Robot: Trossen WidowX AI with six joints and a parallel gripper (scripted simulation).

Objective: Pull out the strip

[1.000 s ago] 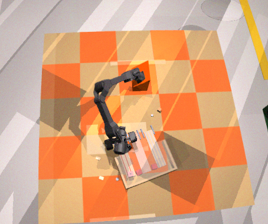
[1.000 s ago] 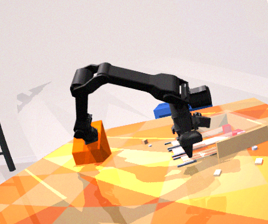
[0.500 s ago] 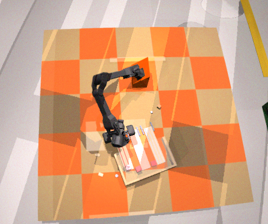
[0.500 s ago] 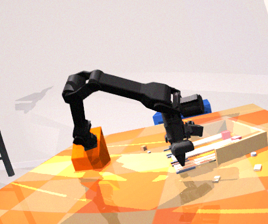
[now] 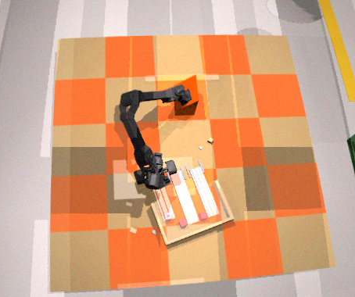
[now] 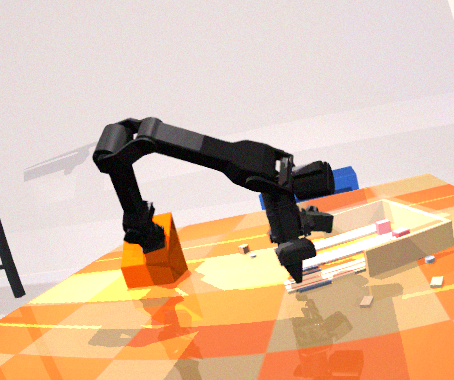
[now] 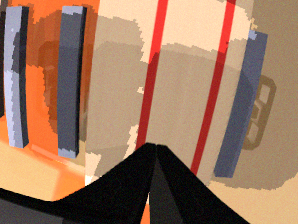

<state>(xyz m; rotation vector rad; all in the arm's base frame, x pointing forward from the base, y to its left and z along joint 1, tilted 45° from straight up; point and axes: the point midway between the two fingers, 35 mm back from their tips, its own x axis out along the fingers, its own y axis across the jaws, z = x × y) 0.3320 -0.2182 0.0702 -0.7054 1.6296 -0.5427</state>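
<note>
The red-lined strip is 90 mm ahead of my gripper tip and 10 mm to the left of it.
</note>
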